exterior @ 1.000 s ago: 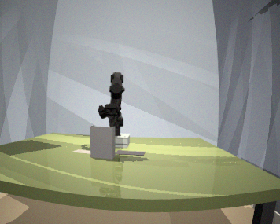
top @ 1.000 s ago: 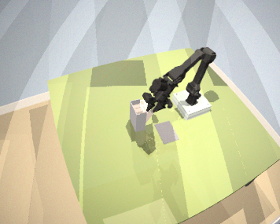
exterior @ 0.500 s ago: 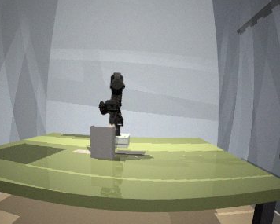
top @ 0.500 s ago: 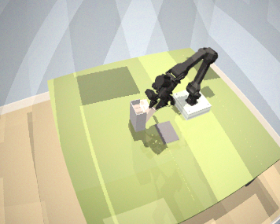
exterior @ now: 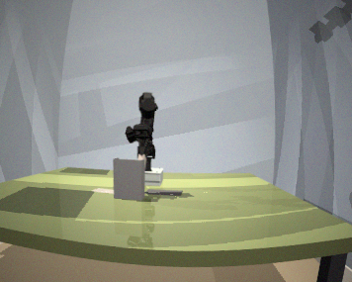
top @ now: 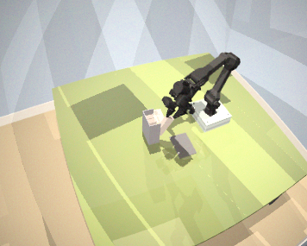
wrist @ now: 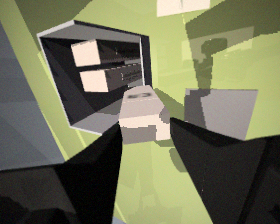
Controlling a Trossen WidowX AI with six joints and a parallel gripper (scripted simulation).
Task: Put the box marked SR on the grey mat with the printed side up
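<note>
Right now the grey mat is 4 cm behind my gripper tip, 9 cm to the left of it and 15 cm below it. The rest, counted from my gripper tip: white card: 4 cm behind, 15 cm to the right, 15 cm below.
</note>
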